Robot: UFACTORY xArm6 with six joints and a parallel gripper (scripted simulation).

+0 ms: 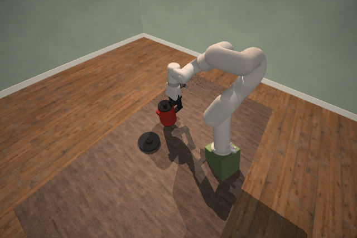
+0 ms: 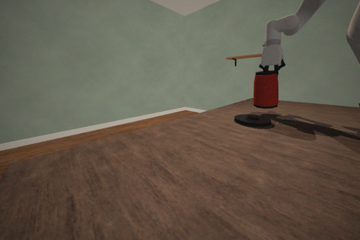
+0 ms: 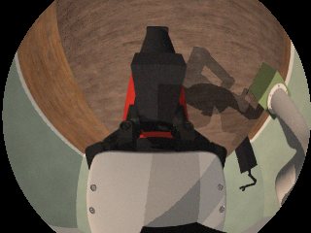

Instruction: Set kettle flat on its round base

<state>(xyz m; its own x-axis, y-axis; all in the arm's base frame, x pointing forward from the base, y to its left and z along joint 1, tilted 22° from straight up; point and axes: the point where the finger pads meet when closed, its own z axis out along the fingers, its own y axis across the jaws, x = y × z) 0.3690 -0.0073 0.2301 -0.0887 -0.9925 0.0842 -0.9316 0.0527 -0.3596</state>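
The red kettle lies 30 mm to the left of my hand and 60 mm below it. The rest, counted from my hand: round kettle base: 250 mm to the left, 200 mm below.
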